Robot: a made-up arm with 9 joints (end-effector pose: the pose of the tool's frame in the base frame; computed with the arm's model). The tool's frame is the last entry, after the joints.
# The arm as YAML. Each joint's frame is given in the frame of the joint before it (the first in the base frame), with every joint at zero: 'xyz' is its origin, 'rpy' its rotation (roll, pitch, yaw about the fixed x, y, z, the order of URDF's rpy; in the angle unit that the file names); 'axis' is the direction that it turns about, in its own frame. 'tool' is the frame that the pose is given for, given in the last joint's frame.
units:
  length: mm
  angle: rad
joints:
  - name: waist
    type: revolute
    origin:
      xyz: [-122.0, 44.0, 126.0]
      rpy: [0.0, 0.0, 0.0]
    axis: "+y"
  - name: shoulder
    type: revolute
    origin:
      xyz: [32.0, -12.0, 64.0]
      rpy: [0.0, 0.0, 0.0]
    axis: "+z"
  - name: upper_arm
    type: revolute
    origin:
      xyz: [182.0, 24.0, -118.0]
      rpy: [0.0, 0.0, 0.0]
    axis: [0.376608, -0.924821, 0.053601]
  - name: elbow
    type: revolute
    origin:
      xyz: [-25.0, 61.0, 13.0]
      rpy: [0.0, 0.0, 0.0]
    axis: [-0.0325, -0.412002, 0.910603]
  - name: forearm
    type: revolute
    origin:
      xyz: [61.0, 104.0, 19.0]
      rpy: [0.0, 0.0, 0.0]
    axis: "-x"
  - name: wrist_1
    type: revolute
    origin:
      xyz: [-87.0, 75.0, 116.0]
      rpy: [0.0, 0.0, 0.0]
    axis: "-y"
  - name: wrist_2
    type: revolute
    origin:
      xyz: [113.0, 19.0, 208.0]
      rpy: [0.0, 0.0, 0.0]
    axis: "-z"
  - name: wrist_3
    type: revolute
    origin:
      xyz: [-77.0, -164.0, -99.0]
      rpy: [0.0, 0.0, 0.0]
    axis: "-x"
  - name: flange
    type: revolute
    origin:
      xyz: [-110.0, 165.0, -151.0]
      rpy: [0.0, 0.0, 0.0]
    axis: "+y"
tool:
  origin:
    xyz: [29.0, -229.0, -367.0]
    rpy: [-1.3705, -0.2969, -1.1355]
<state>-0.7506 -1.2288 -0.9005 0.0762 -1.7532 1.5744 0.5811 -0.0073 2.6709</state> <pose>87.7 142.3 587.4 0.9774 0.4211 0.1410</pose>
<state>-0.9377 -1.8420 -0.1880 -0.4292 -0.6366 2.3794 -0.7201 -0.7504 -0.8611</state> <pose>-378.4 -307.0 404.9 0.1606 0.9391 1.9810</pose>
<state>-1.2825 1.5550 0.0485 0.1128 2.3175 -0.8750 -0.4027 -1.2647 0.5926</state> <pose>197.9 -104.8 -204.2 -1.1080 -0.7537 -2.0984</pose>
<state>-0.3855 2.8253 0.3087 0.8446 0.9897 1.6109 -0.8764 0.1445 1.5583</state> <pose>-193.8 89.2 510.3 0.9989 -1.3854 -0.0805</pose>
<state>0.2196 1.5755 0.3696 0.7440 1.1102 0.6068 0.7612 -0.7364 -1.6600</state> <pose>-309.8 -24.8 311.1 1.9786 0.3520 -0.2027</pose>
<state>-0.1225 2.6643 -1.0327 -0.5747 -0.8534 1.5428 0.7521 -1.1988 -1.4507</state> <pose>-397.6 178.4 253.8 1.0003 0.8889 -0.3137</pose>
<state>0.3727 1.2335 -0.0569 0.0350 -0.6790 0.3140 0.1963 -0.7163 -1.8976</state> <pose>95.2 323.2 123.3 0.4216 1.1705 -1.3398</pose>
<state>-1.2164 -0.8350 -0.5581 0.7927 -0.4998 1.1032 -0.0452 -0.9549 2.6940</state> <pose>-49.8 -97.0 -6.9 -1.8661 -0.3269 -0.1948</pose>
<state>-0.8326 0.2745 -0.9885 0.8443 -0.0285 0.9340 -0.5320 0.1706 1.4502</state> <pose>214.3 -111.6 265.8 -2.3634 -0.6486 -0.7546</pose>
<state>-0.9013 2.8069 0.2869 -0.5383 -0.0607 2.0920 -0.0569 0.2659 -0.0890</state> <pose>-406.0 384.8 121.4 0.6329 -0.7915 0.3139</pose>
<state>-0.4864 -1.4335 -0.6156 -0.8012 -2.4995 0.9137 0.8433 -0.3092 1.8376</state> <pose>-6.5 -233.7 631.2 1.9110 -0.6433 -0.7908</pose>
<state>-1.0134 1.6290 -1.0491 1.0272 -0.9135 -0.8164 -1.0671 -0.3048 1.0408</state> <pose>189.0 1.4 216.1 1.3491 -0.2546 -1.7074</pose>
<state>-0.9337 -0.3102 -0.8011 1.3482 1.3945 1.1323 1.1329 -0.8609 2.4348</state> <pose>108.6 -112.1 -161.1 -2.3791 -0.5155 -0.5293</pose>
